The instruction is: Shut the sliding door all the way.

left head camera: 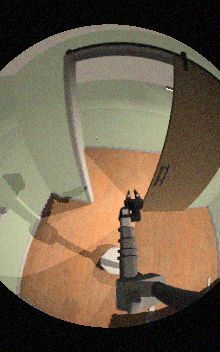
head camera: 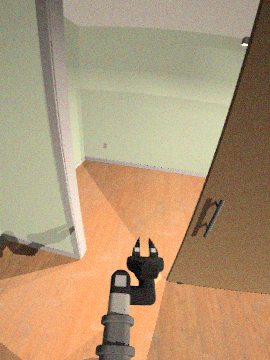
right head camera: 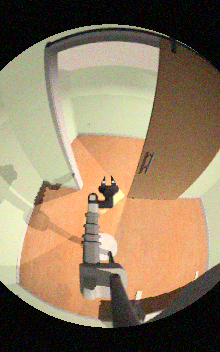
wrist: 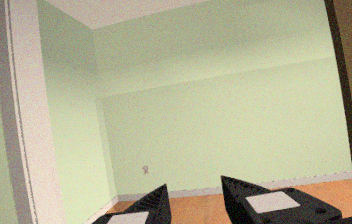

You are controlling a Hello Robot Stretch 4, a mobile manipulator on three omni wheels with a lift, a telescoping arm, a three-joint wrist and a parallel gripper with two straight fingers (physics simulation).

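Pixels of known places: gripper, fingertip midpoint: [left head camera: 130, 189] [head camera: 143, 239] [right head camera: 107, 175] [wrist: 195, 196]; robot's base, origin of the base link: [left head camera: 115, 259] [right head camera: 102, 245].
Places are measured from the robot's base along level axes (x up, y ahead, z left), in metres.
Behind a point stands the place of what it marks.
Observation:
The brown sliding door [head camera: 235, 165] @[x 1.226, y 0.821, z -0.547 m] [left head camera: 187, 145] @[x 1.274, y 0.799, z -0.694 m] [right head camera: 175, 125] @[x 1.339, y 0.802, z -0.675 m] [wrist: 345, 30] @[x 1.148, y 0.835, z -0.446 m] stands at the right of the doorway, which is wide open. Its bar handle [head camera: 214, 218] @[x 0.911, y 0.756, z -0.515 m] [left head camera: 162, 176] @[x 0.839, y 0.819, z -0.541 m] [right head camera: 146, 163] @[x 0.835, y 0.823, z -0.525 m] is near the door's left edge. My gripper [head camera: 145, 242] @[x 0.965, y 0.547, z -0.086 m] [left head camera: 132, 192] @[x 0.965, y 0.547, z -0.086 m] [right head camera: 108, 180] [wrist: 195, 196] @[x 0.965, y 0.547, z -0.086 m] is open, with nothing between its fingers. In the head view it appears left of the door's leading edge and the handle, apart from both, in front of the opening. The handle does not show in the wrist view.
The white door jamb [head camera: 64, 145] @[x 1.172, y 1.037, z 0.418 m] [left head camera: 79, 135] @[x 1.206, y 1.102, z 0.409 m] [right head camera: 62, 120] @[x 1.248, y 1.100, z 0.409 m] [wrist: 32, 110] @[x 1.115, y 1.069, z 0.414 m] bounds the opening on the left. A dark rail [left head camera: 125, 44] @[x 2.134, y 0.911, z -0.055 m] [right head camera: 107, 30] runs above it. A green wall [head camera: 150, 125] @[x 0.892, y 3.179, z -0.320 m] [wrist: 225, 120] @[x 0.875, y 3.145, z -0.549 m] stands beyond the doorway. My extended arm [head camera: 118, 327] @[x 1.074, y 0.206, z -0.004 m] [left head camera: 128, 250] @[x 1.089, y 0.111, z -0.003 m] [right head camera: 91, 240] @[x 1.080, y 0.093, z -0.008 m] reaches forward over the wooden floor.

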